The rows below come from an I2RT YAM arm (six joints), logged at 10 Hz.
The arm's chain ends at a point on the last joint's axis. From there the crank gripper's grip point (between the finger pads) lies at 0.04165 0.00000 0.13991 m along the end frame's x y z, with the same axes.
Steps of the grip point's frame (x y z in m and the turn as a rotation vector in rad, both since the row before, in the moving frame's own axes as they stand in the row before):
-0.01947, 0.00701, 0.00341, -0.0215, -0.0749, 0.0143
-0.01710, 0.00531, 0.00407, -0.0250, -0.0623, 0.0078
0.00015, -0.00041, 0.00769, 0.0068, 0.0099, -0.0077
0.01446, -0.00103, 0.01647, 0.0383, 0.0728, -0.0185
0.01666, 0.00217, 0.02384, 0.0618, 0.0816, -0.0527
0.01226, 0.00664, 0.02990, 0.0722, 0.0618, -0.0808
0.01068, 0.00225, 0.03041, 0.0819, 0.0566, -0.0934
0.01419, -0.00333, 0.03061, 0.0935, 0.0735, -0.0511
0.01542, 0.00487, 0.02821, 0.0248, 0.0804, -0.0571
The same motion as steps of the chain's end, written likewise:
-0.00886, 0.00345, 0.00072, -0.0215, -0.0749, 0.0143
-0.00829, 0.00149, 0.00180, -0.0250, -0.0623, 0.0078
-0.00123, 0.00087, 0.00811, 0.0068, 0.0099, -0.0077
0.00445, 0.00513, 0.01999, 0.0383, 0.0728, -0.0185
0.00569, 0.01318, 0.02803, 0.0618, 0.0816, -0.0527
0.00426, 0.02033, 0.03322, 0.0722, 0.0618, -0.0808
0.00357, 0.01782, 0.03361, 0.0819, 0.0566, -0.0934
0.00444, 0.01196, 0.03475, 0.0935, 0.0735, -0.0511
0.00449, 0.01099, 0.03208, 0.0248, 0.0804, -0.0571

